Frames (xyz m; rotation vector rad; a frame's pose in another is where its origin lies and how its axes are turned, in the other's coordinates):
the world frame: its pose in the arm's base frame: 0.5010 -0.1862 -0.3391 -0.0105 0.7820 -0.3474
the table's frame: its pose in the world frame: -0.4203 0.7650 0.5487 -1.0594 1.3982 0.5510
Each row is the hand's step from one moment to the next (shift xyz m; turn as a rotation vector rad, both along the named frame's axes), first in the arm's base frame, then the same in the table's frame.
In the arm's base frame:
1: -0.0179 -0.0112 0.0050 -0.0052 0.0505 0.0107
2: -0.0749 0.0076 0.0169 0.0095 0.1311 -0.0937
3: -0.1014 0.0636 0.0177 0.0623 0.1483 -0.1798
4: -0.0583 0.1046 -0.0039 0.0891 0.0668 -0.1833
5: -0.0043 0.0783 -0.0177 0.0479 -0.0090 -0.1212
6: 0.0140 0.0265 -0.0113 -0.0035 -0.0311 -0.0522
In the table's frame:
1: 0.0097 0.0041 -0.0190 -0.0141 0.0436 0.0243
2: 0.0336 0.0558 -0.0414 0.0398 0.0600 0.1445
3: 0.0395 0.1129 -0.0182 0.0674 0.0130 0.2313
4: 0.0206 0.1102 0.0422 0.0681 -0.0639 0.1931
5: 0.0015 0.0542 0.0593 0.0619 -0.0747 0.0875
6: -0.0054 0.0074 0.0307 0.0471 -0.0377 0.0081

